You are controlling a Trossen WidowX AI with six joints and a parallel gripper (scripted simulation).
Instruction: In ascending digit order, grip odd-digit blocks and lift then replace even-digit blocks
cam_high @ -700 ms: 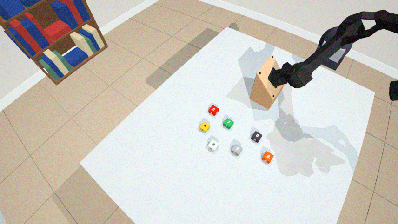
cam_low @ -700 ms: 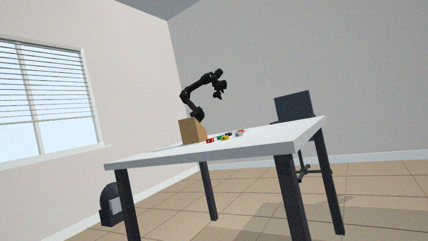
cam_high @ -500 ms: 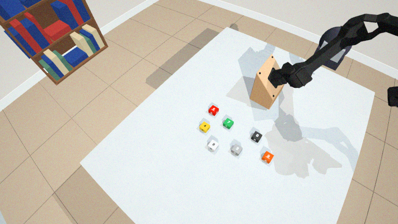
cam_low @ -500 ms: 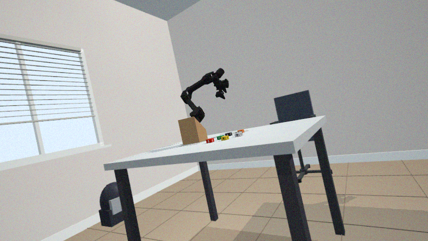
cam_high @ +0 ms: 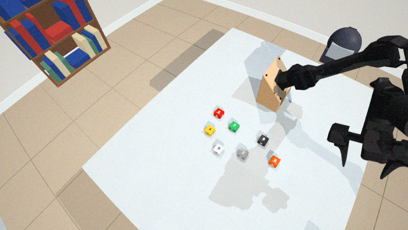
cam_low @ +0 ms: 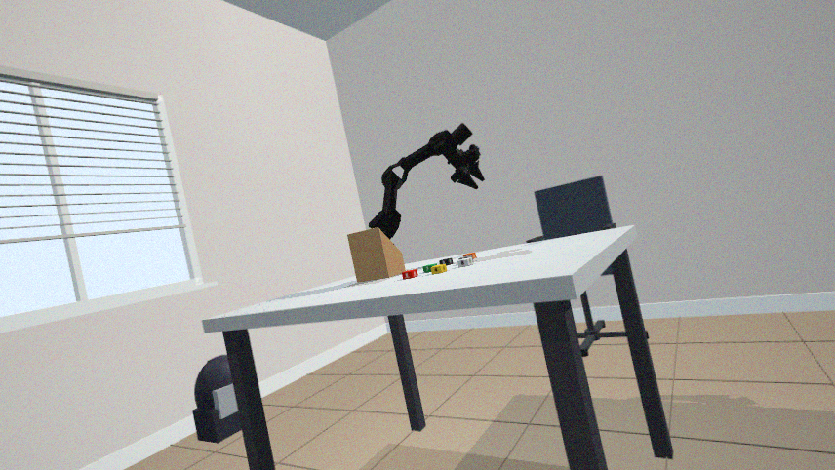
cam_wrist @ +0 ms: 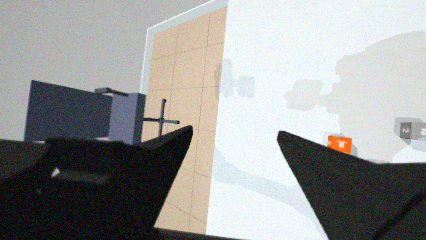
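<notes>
Now: gripper tip 250 mm to the left of the black block, 240 mm above it and 100 mm past it. Round my gripper tip: orange block (240 mm below, 180 mm to the right, 40 mm behind); then white block (380 mm to the right, 240 mm below, 20 mm ahead); then grey block marked 2 (290 mm to the right, 240 mm below, 10 mm behind).
</notes>
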